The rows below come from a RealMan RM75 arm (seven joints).
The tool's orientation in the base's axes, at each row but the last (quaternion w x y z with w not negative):
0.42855, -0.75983, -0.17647, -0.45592
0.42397, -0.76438, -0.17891, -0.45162
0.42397, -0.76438, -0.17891, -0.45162
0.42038, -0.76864, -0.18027, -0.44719
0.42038, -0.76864, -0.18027, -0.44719
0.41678, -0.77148, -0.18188, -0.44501
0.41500, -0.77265, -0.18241, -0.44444
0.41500, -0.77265, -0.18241, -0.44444
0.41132, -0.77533, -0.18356, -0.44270
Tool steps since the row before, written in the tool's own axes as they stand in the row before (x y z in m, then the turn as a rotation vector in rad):
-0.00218, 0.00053, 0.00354, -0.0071, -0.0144, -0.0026
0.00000, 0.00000, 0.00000, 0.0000, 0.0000, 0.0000
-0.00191, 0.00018, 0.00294, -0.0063, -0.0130, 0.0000
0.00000, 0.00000, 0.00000, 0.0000, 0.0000, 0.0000
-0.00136, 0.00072, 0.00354, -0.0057, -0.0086, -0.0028
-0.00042, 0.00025, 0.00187, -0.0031, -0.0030, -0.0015
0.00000, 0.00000, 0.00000, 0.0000, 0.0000, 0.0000
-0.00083, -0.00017, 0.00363, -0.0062, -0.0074, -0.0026
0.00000, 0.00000, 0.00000, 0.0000, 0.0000, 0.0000
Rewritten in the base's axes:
0.00113, 0.00284, -0.00287, -0.0146, 0.0070, 0.0016
0.00000, 0.00000, 0.00000, 0.0000, 0.0000, 0.0000
0.00069, 0.00249, -0.00238, -0.0119, 0.0082, 0.0010
0.00000, 0.00000, 0.00000, 0.0000, 0.0000, 0.0000
0.00164, 0.00257, -0.00236, -0.0102, 0.0033, 0.0001
0.00094, 0.00140, -0.00095, -0.0044, 0.0008, -0.0008
0.00000, 0.00000, 0.00000, 0.0000, 0.0000, 0.0000
0.00139, 0.00309, -0.00156, -0.0095, 0.0028, -0.0010
0.00000, 0.00000, 0.00000, 0.0000, 0.0000, 0.0000

